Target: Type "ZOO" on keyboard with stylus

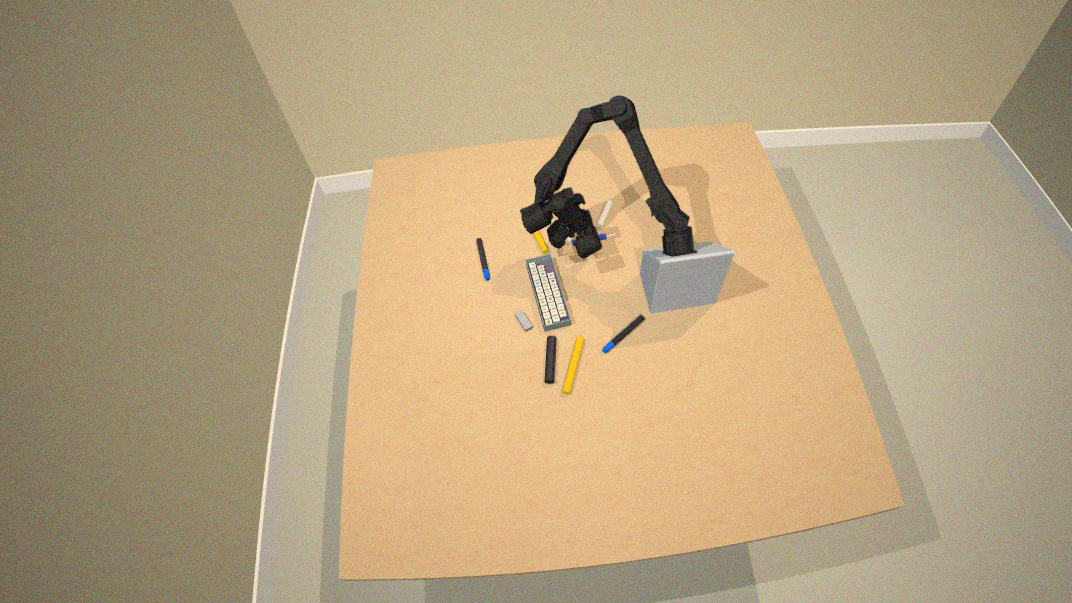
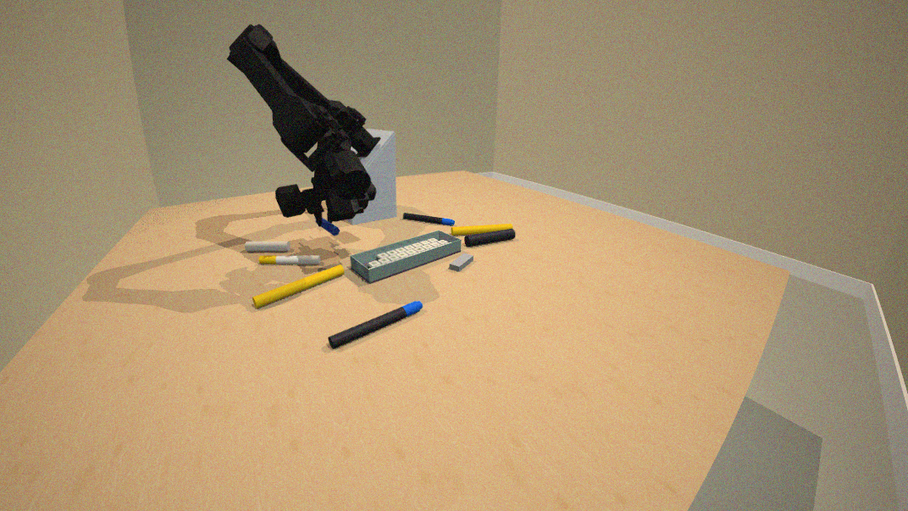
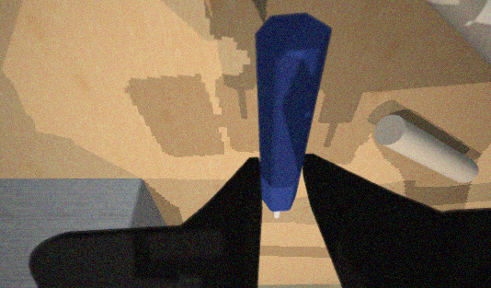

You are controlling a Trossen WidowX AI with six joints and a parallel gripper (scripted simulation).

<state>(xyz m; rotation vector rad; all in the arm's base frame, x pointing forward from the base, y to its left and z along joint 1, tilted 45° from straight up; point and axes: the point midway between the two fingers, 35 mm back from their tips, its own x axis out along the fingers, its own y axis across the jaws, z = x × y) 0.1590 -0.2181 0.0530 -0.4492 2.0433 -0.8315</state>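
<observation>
The blue hexagonal stylus lies 20 mm behind my gripper tip. The rest, counted from my gripper tip: grey block: 240 mm ahead, 170 mm to the left, 50 mm below; then O key: 160 mm ahead, 70 mm to the left, 40 mm below; then K key: 160 mm ahead, 50 mm to the left, 40 mm below.
</observation>
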